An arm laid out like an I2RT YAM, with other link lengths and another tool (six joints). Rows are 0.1 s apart.
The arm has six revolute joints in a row. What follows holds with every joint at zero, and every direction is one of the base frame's. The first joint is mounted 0.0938 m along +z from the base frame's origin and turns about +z. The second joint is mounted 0.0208 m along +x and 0.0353 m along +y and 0.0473 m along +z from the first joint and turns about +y. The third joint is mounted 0.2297 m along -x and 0.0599 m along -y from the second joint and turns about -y. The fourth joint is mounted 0.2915 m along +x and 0.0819 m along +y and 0.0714 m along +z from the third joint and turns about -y. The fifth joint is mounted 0.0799 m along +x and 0.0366 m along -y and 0.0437 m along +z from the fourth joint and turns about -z. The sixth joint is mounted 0.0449 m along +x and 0.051 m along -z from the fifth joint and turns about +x. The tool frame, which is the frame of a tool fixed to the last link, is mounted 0.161 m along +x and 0.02 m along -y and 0.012 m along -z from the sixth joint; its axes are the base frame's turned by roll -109.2, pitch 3.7 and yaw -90 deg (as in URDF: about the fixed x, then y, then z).
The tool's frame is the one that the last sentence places.
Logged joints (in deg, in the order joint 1, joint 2, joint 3, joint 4, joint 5, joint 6), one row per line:
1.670 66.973 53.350 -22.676 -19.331 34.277
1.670 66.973 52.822 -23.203 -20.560 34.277
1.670 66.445 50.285 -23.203 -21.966 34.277
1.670 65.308 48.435 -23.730 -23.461 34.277
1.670 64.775 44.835 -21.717 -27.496 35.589
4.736 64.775 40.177 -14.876 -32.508 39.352
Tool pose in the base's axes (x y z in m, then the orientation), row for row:
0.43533 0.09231 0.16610 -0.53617 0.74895 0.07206 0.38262
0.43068 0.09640 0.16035 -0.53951 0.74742 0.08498 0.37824
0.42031 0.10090 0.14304 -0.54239 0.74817 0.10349 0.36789
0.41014 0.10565 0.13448 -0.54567 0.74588 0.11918 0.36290
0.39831 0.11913 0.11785 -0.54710 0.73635 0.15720 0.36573
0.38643 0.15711 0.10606 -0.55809 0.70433 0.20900 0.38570
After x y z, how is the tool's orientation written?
As a quaternion, x y z w.
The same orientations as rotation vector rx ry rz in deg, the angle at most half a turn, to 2 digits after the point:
-78.35 109.44 10.53
-79.00 109.44 12.44
-79.81 110.09 15.23
-80.49 110.02 17.58
-80.59 108.46 23.16
-81.43 102.77 30.50

